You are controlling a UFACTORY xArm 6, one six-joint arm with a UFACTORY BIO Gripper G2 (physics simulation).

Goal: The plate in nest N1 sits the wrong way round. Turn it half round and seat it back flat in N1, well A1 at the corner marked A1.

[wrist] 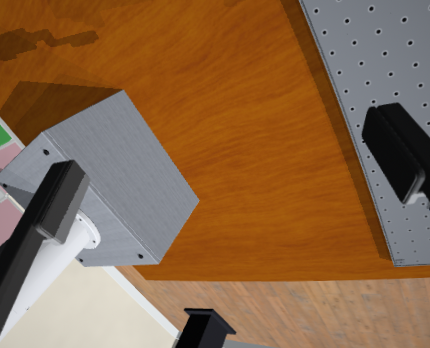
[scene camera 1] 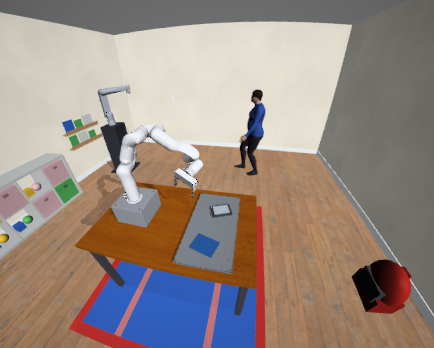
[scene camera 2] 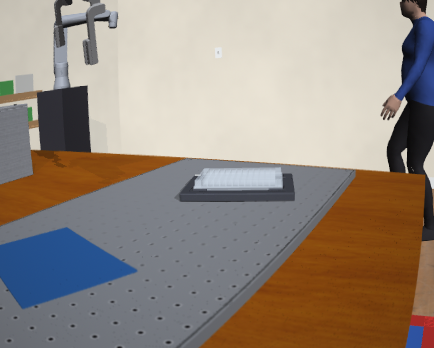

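The clear, whitish well plate (scene camera 1: 220, 209) (scene camera 2: 239, 178) sits on the dark nest (scene camera 2: 237, 197) near the far end of the grey perforated board (scene camera 1: 204, 225) (scene camera 2: 200, 235) (wrist: 361, 42). It looks level in the second scene view. Well A1 and the corner mark are too small to make out. My gripper (scene camera 1: 184, 190) (scene camera 2: 75, 54) (wrist: 228, 135) is open and empty, with its fingers wide apart. It hangs in the air above the table, between the arm's base and the board, well to the left of the plate. The plate and nest do not show in the wrist view.
A blue square (scene camera 1: 204, 245) (scene camera 2: 65, 265) lies on the near part of the board. The arm's grey base block (scene camera 1: 142, 209) (scene camera 2: 12, 145) (wrist: 130, 175) stands on the wooden table. A person (scene camera 1: 256, 122) (scene camera 2: 420, 65) stands beyond the table. Another arm stands on a black pedestal (scene camera 2: 64, 117) behind.
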